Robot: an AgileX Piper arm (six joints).
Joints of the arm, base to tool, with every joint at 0 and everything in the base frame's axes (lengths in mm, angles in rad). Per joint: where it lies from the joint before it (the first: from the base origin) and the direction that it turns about. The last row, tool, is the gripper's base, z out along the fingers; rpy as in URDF.
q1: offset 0.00 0.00 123.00 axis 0 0 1
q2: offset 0.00 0.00 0.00 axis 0 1 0
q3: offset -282.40 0.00 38.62 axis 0 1 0
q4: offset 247.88 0.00 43.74 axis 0.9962 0 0.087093
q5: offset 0.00 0.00 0.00 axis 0 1 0
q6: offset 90.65 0.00 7.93 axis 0.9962 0 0.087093
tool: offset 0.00 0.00 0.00 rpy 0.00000 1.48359 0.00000
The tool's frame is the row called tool.
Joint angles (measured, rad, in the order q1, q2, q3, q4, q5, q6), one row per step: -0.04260, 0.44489, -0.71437, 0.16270, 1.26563, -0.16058; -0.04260, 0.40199, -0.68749, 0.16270, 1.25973, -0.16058; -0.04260, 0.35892, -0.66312, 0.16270, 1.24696, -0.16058; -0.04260, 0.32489, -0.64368, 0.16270, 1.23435, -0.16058; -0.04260, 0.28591, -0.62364, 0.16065, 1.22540, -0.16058; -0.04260, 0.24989, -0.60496, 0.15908, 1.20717, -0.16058; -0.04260, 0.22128, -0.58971, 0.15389, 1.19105, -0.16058
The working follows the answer.
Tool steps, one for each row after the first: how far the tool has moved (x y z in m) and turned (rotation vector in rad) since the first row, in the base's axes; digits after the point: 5 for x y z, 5 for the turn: -0.00670, 0.00026, -0.00550, -0.00059, -0.02184, -0.00089; -0.01272, 0.00046, -0.01015, -0.00116, -0.05314, -0.00282; -0.01706, 0.00058, -0.01388, -0.00153, -0.08018, -0.00470; -0.02227, 0.00059, -0.01804, -0.00403, -0.10788, -0.00677; -0.02620, 0.00053, -0.02143, -0.00579, -0.14318, -0.01004; -0.02905, 0.00013, -0.02425, -0.01080, -0.17229, -0.01429
Tool pose at each row, in the base's axes (x y z in m, rotation vector in rad; rounded; the steps above come from the unrounded poses): 0.04508, 0.01215, 0.31684, -0.15078, 2.46030, 0.12545; 0.03838, 0.01241, 0.31134, -0.15055, 2.43864, 0.12207; 0.03237, 0.01261, 0.30670, -0.14929, 2.40759, 0.11733; 0.02803, 0.01273, 0.30297, -0.14787, 2.38076, 0.11332; 0.02282, 0.01274, 0.29880, -0.14715, 2.35348, 0.10666; 0.01888, 0.01268, 0.29541, -0.14486, 2.31859, 0.09967; 0.01603, 0.01228, 0.29259, -0.14261, 2.29018, 0.08913

